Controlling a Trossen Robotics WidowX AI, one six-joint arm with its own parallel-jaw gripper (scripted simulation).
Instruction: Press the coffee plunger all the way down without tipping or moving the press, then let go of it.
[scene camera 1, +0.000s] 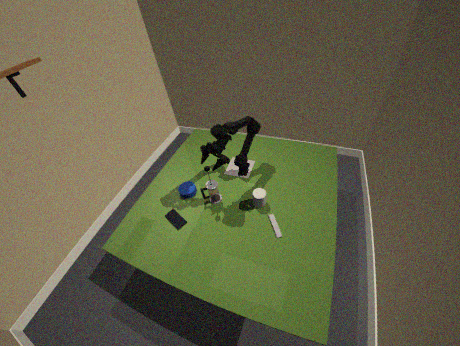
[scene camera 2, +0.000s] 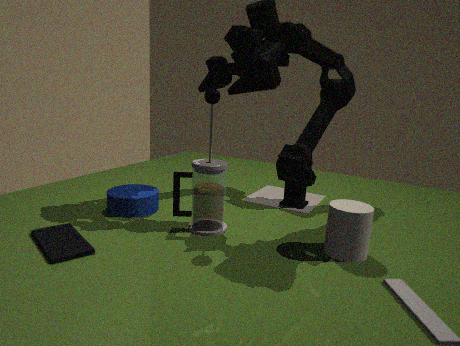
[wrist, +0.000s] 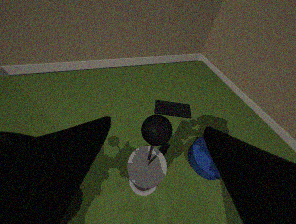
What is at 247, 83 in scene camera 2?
My gripper.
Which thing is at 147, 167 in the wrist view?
A glass coffee press.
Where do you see a glass coffee press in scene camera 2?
At 209, 175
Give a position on a blue round tin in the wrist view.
199, 157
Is my gripper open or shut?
Open.
